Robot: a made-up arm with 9 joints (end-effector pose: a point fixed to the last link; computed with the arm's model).
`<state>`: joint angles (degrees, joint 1 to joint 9).
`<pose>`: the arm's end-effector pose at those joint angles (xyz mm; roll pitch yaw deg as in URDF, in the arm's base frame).
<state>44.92 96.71 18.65 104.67 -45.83 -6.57 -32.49 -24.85 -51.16</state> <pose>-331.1 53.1 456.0 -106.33 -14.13 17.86</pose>
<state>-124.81 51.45 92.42 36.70 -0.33 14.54 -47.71 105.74 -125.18</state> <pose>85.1 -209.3 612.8 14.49 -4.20 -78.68</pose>
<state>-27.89 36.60 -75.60 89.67 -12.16 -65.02 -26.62 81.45 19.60</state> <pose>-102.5 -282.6 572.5 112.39 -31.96 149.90</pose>
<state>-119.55 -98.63 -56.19 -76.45 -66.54 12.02 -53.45 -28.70 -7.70</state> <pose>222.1 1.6 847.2 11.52 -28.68 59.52</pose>
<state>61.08 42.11 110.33 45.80 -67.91 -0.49 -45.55 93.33 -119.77</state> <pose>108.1 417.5 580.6 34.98 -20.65 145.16</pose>
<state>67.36 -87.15 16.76 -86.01 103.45 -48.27 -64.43 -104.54 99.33</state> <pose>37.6 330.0 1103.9 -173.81 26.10 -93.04</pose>
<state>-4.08 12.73 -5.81 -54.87 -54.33 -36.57 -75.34 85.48 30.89</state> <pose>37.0 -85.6 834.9 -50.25 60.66 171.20</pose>
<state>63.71 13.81 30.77 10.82 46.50 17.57 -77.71 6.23 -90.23</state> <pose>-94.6 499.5 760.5 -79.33 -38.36 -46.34</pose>
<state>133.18 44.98 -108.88 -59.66 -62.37 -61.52 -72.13 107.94 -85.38</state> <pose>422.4 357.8 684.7 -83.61 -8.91 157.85</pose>
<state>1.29 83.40 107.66 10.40 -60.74 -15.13 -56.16 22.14 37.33</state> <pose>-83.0 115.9 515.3 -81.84 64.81 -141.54</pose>
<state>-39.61 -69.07 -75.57 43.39 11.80 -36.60 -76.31 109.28 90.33</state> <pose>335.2 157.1 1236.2 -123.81 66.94 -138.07</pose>
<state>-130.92 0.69 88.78 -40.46 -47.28 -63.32 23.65 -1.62 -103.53</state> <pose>249.0 -433.9 1020.5 -79.45 57.12 73.61</pose>
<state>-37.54 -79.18 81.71 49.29 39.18 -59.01 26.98 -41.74 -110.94</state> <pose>363.4 -103.9 884.5 -142.38 -53.64 166.97</pose>
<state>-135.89 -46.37 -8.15 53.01 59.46 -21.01 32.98 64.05 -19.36</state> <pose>163.6 -287.9 1073.5 -35.62 -1.40 90.34</pose>
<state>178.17 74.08 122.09 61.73 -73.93 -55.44 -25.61 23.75 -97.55</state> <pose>202.2 11.2 585.7 33.59 42.94 -34.37</pose>
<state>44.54 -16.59 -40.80 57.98 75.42 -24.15 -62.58 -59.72 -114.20</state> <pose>158.1 273.0 1062.7 34.18 18.46 159.56</pose>
